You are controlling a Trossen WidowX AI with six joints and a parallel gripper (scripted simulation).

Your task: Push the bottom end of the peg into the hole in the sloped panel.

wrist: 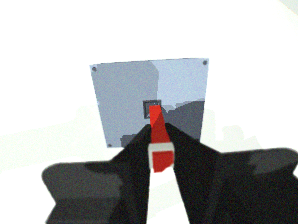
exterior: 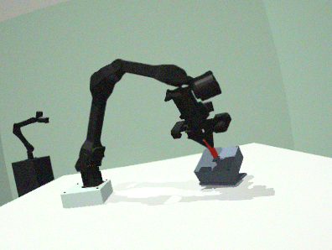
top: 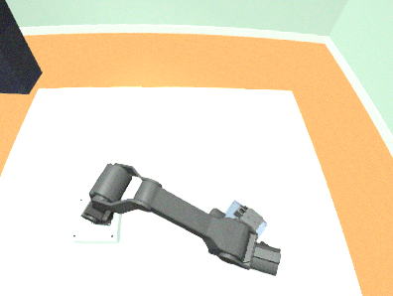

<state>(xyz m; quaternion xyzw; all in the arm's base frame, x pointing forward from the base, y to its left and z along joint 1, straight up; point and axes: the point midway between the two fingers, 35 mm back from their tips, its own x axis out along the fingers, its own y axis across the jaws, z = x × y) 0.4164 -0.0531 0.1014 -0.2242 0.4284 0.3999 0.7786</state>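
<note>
Now: the red peg 1 cm behind my gripper tip, 1 cm to the right of it and 1 cm above it. The rest, counted from my gripper tip: sloped panel 2 cm ahead, 3 cm to the left, 7 cm below.
</note>
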